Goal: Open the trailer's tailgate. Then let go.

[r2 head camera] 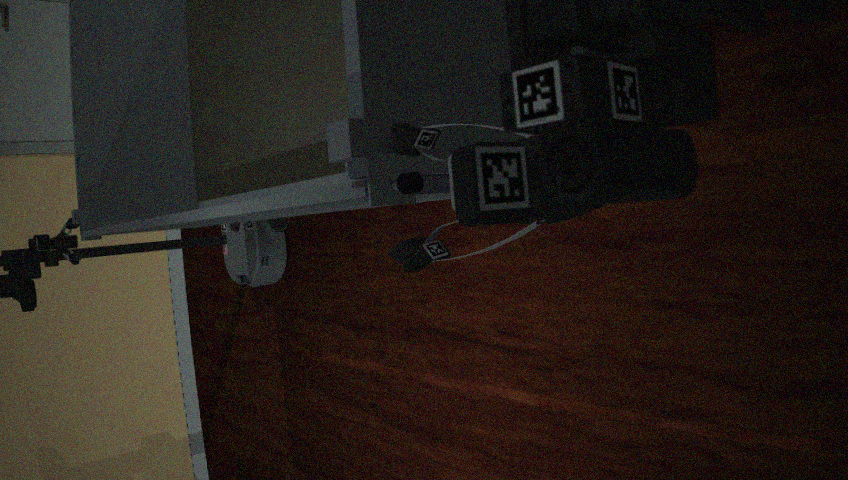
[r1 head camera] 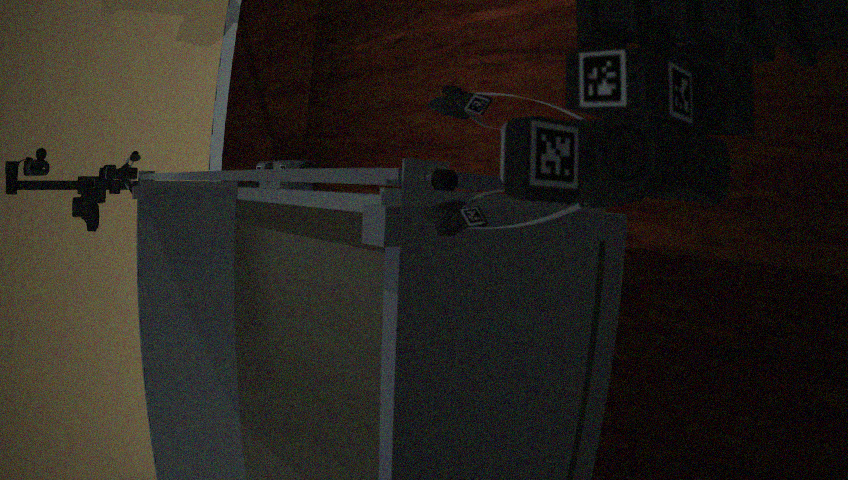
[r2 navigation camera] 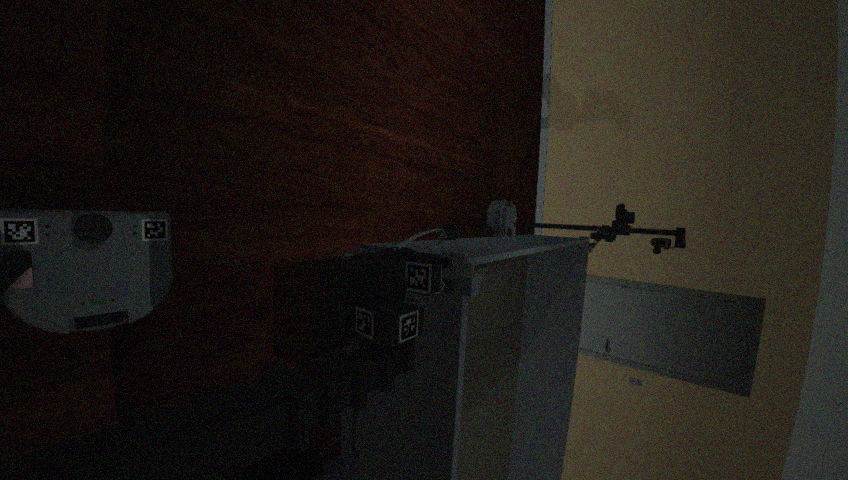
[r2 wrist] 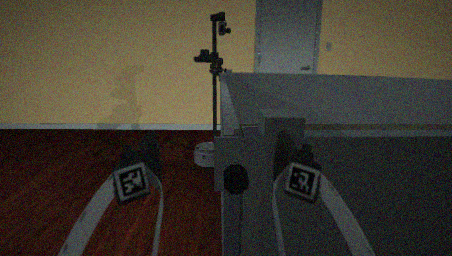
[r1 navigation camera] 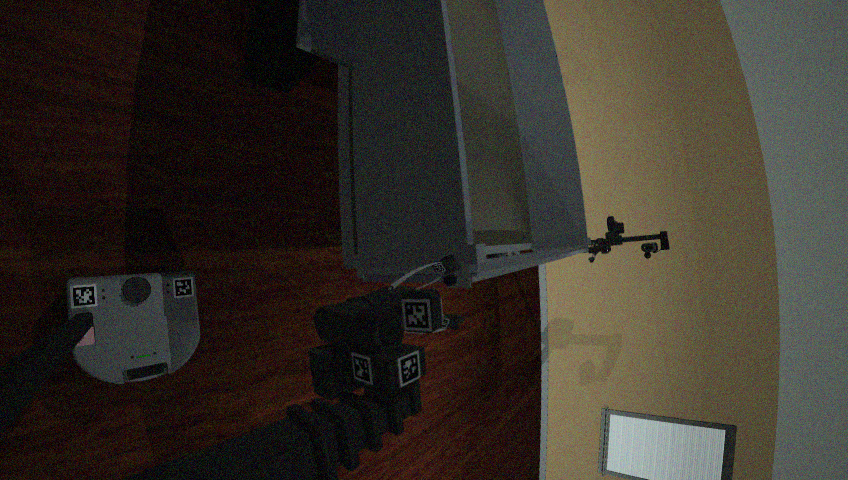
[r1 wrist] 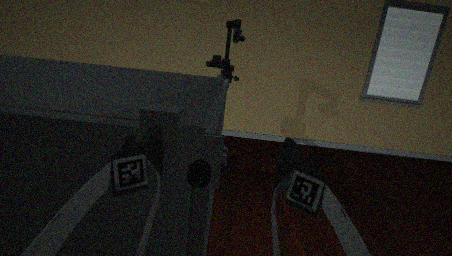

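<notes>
The grey trailer point(r1 head camera: 505, 333) point(r1 navigation camera: 404, 154) point(r2 head camera: 428, 65) point(r2 navigation camera: 550, 356) has its tailgate point(r1 head camera: 333, 174) point(r1 navigation camera: 508, 264) point(r2 head camera: 285, 193) upright across its end. In the r1 head view a narrow gap with floor showing runs beside the tailgate's top strip. A black knob point(r1 head camera: 443, 179) point(r1 wrist: 199, 173) sits at r1's corner, another knob point(r2 head camera: 410, 182) point(r2 wrist: 235, 179) at r2's corner. The r1 gripper point(r1 head camera: 452, 160) point(r1 navigation camera: 452, 294) point(r1 wrist: 215, 160) is open, fingers on either side of its knob. The r2 gripper point(r2 head camera: 408, 196) point(r2 wrist: 217, 157) is open, fingers on either side of its knob.
Robot r2 point(r1 head camera: 89, 189) point(r1 navigation camera: 612, 237) stands across the trailer from r1. Robot r1 point(r2 head camera: 20, 261) point(r2 navigation camera: 618, 228) point(r2 wrist: 215, 60) shows from r2's side. A yellow wall point(r1 wrist: 125, 30) point(r2 wrist: 100, 50) with a window point(r1 wrist: 405, 55) and a door point(r2 wrist: 287, 35) stands beyond.
</notes>
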